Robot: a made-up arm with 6 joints.
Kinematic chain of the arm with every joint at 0, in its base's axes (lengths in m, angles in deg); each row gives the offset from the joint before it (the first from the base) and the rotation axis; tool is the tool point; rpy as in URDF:
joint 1: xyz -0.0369 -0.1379 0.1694 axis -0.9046 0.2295 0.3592
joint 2: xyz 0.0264 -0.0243 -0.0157 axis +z
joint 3: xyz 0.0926 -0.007 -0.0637 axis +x
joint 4: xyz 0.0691 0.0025 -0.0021 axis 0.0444 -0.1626 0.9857
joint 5: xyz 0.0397 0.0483 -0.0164 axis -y
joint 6: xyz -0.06 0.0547 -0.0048 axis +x
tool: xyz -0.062 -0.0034 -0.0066 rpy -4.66 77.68 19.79
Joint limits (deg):
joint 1: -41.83..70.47
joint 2: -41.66..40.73
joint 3: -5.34..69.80
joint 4: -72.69..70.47
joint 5: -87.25..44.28
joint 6: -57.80..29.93
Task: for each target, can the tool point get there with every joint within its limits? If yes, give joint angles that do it. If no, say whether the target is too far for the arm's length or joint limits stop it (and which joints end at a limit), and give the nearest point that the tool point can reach.
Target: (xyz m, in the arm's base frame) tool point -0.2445 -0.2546 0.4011
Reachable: no: joint limits stop it (at a limit: joint 2, joint 3, joint 4, joint 5, joint 6) | nearest point 0.0103 -0.2398 0.2299 | short by 0.307 m
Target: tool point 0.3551 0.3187 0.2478
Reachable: no: too far | nearest point 0.1686 0.0778 0.1648 | short by 0.316 m
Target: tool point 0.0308 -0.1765 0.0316
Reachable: yes | joints 24.50 -9.54 41.57 59.67 14.17 -32.14
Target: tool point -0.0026 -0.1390 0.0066
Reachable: yes | joints 28.50 20.64 18.81 33.86 25.24 -26.14
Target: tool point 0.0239 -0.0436 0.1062
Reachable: yes | joints -18.79 25.89 16.64 13.23 2.77 9.49
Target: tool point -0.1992 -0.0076 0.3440
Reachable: no: joint limits stop it (at a limit: joint 1, joint 2, joint 3, joint 5, joint 6) | nearest point 0.0129 -0.0176 0.2349 | short by 0.239 m
